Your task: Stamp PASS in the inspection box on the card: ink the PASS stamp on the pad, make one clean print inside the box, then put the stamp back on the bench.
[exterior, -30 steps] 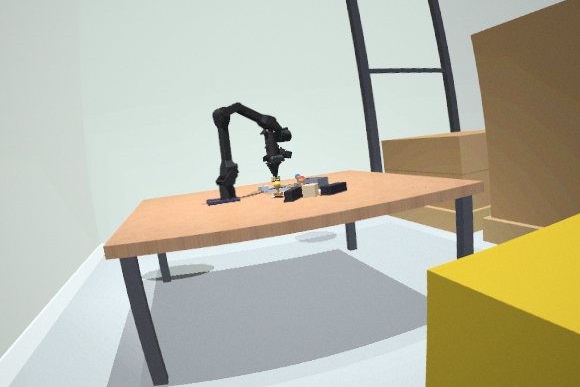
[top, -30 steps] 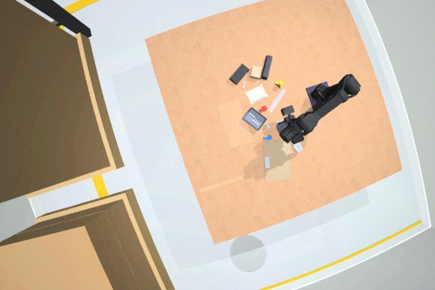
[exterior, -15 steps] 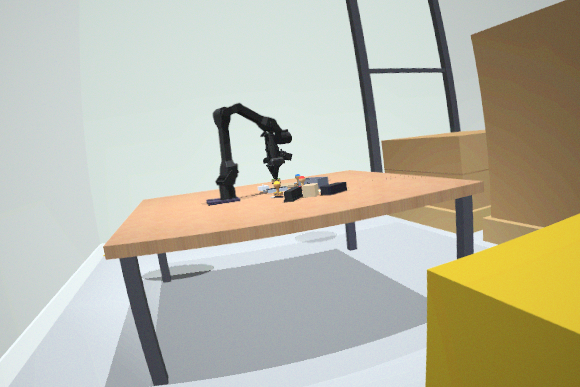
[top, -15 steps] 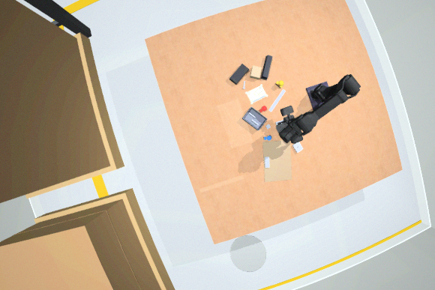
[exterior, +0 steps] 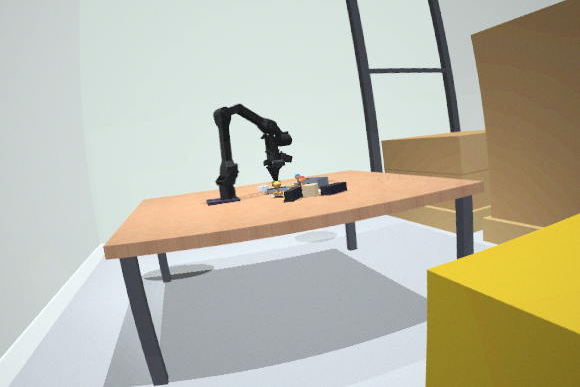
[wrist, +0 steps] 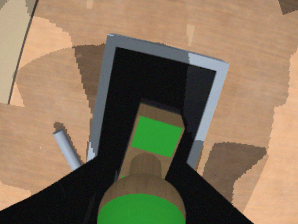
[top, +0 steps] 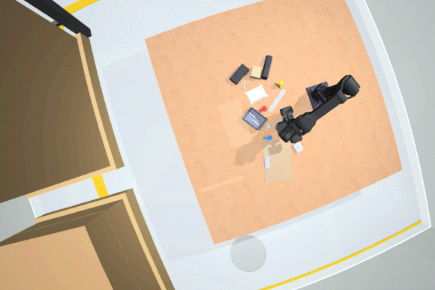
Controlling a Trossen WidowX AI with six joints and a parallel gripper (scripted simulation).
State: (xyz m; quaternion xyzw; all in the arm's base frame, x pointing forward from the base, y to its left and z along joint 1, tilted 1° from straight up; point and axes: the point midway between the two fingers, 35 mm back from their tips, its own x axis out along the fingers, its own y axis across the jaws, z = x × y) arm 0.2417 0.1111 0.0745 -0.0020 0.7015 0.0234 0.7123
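Now: gripper tip 40 mm above the dark ink pad. Round my gripper tip: red-topped stamp: 120 mm to the right, 90 mm ahead, 30 mm below; grey bar: 150 mm to the right, 50 mm below, 10 mm behind; white card: 210 mm to the right, 100 mm ahead, 50 mm below.
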